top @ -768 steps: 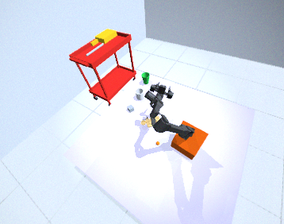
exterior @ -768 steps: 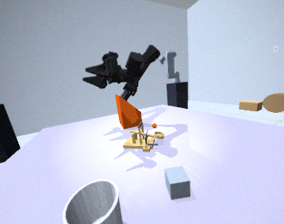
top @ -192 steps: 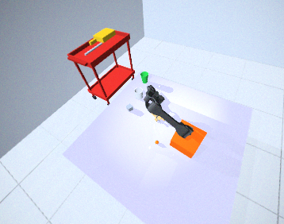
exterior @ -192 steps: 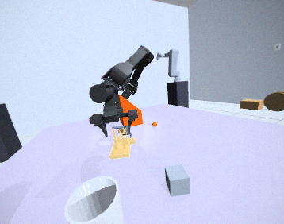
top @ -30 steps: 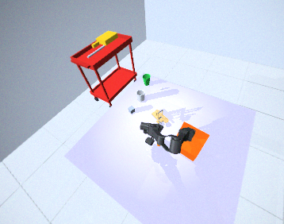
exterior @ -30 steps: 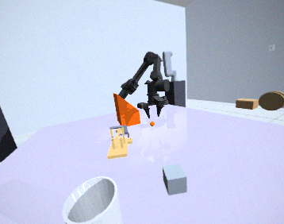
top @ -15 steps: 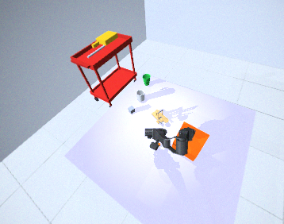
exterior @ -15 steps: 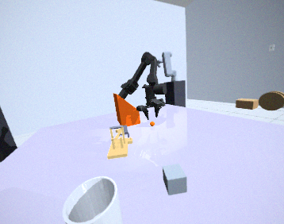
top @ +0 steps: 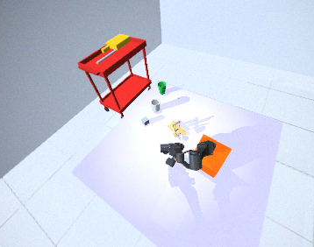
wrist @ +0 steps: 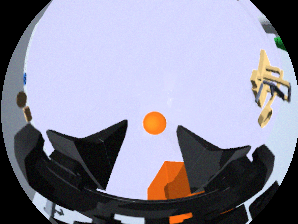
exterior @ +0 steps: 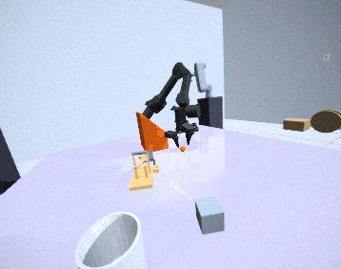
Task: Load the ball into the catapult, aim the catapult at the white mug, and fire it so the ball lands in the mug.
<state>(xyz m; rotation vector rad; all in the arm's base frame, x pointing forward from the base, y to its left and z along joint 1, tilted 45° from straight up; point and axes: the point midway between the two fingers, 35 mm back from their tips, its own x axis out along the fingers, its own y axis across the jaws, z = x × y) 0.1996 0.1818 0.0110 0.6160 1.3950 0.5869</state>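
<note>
My gripper tip is now 1 cm above the orange ball. Also, from my gripper tip: wooden catapult (24 cm to the right, 11 cm ahead, 2 cm above); grey cube (42 cm ahead, 19 cm to the right); white mug (43 cm ahead, 38 cm to the right).
</note>
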